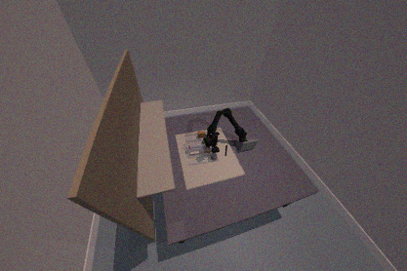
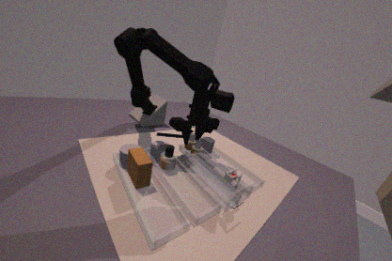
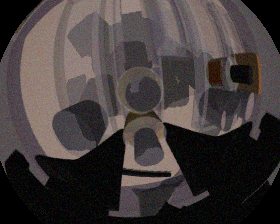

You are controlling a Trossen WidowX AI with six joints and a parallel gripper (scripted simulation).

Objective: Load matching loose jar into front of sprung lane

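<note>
My gripper tip is 14 cm short of the clear lane, 6 cm to the left of it and 2 cm above it. The rest, counted from my gripper tip: orange-brown box (23 cm to the right, 3 cm ahead); then tan wall panel (61 cm ahead, 36 cm above, 9 cm to the right).
</note>
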